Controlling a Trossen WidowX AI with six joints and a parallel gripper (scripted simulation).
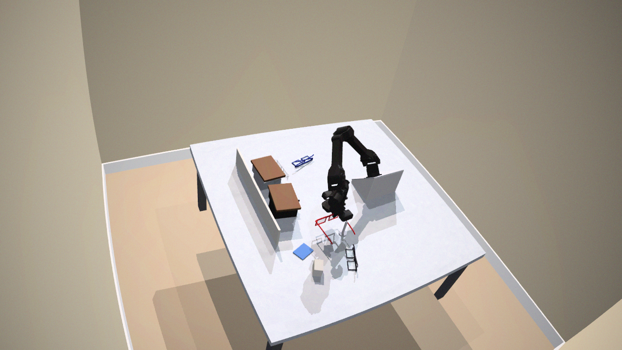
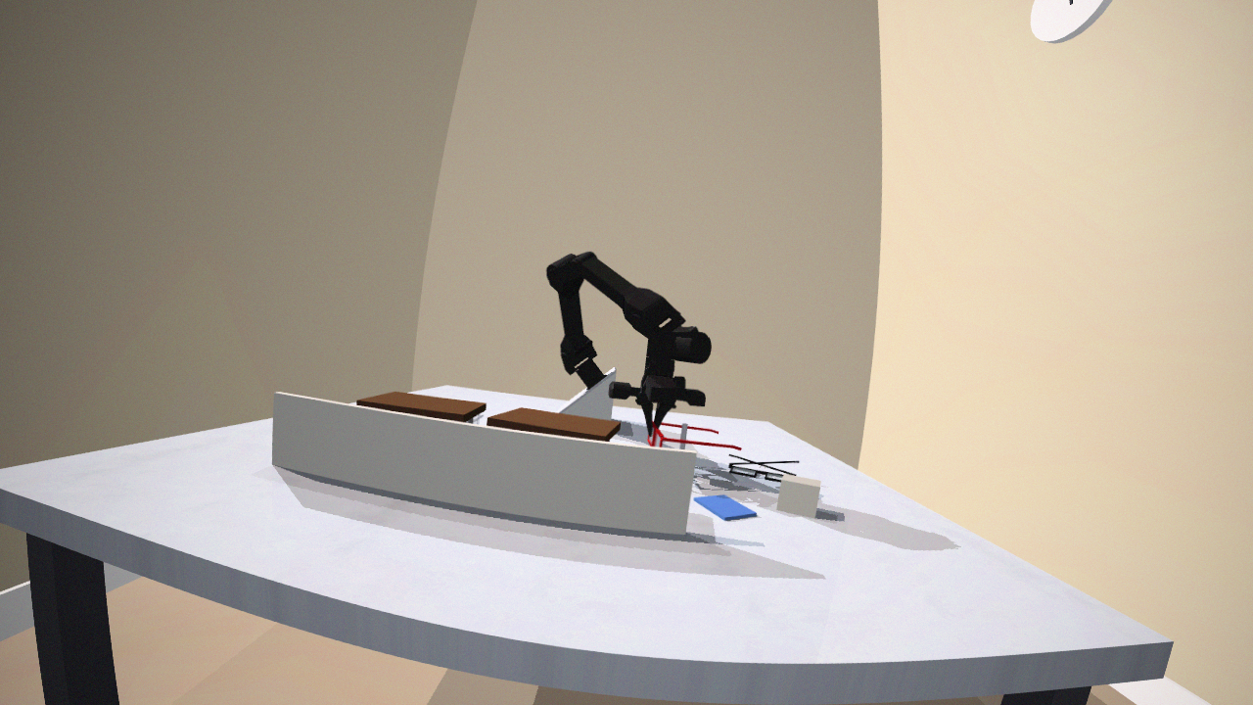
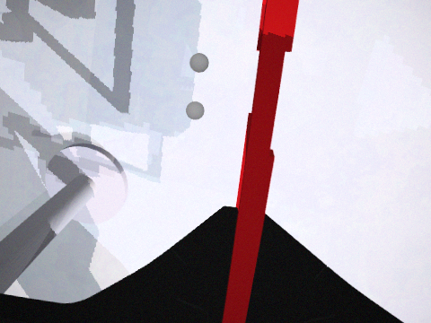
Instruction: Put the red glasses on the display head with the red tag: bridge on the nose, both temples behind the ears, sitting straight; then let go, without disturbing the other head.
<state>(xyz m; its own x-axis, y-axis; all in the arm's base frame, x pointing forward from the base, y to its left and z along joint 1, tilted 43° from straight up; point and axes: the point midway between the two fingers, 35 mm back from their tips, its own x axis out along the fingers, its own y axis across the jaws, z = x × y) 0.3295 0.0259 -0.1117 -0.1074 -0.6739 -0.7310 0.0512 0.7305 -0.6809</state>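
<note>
Now: the grey peg stand 20 mm behind my gripper tip, 70 mm to the left of it and 30 mm below it. The rest, counted from my gripper tip: blue card 220 mm ahead, 80 mm to the left, 50 mm below; white cube 230 mm ahead, 200 mm to the left, 30 mm below; dark head 150 mm ahead, 180 mm to the right.
</note>
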